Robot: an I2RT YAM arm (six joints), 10 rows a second.
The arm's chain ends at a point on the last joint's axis. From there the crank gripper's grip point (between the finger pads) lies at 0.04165 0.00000 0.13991 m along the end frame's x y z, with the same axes.
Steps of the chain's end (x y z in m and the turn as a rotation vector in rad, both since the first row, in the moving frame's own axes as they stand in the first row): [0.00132, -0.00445, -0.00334, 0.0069, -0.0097, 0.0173]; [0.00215, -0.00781, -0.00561, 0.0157, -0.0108, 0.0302]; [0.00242, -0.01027, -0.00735, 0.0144, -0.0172, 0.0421]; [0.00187, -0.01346, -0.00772, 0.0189, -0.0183, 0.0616]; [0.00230, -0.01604, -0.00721, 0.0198, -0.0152, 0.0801]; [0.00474, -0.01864, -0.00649, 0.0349, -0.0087, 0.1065]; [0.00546, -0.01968, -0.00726, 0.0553, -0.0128, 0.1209]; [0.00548, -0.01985, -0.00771, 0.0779, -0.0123, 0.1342]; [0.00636, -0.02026, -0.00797, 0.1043, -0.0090, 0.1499]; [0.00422, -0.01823, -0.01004, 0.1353, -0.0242, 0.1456]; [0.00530, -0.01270, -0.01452, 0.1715, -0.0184, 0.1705]
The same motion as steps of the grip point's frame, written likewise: [-0.00004, -0.00471, -0.00294, 0.0069, -0.0097, 0.0173]; [0.00065, -0.00877, -0.00518, 0.0157, -0.0108, 0.0302]; [0.00001, -0.01059, -0.00666, 0.0144, -0.0172, 0.0421]; [-0.00069, -0.01362, -0.00698, 0.0189, -0.0183, 0.0616]; [0.00015, -0.01557, -0.00659, 0.0198, -0.0152, 0.0801]; [0.00355, -0.01916, -0.00614, 0.0349, -0.0087, 0.1065]; [0.00383, -0.02250, -0.00681, 0.0553, -0.0128, 0.1209]; [0.00412, -0.02527, -0.00742, 0.0779, -0.0123, 0.1342]; [0.00573, -0.02868, -0.00804, 0.1043, -0.0090, 0.1499]; [0.00178, -0.03132, -0.00995, 0.1353, -0.0242, 0.1456]; [0.00418, -0.02971, -0.01523, 0.1715, -0.0184, 0.1705]
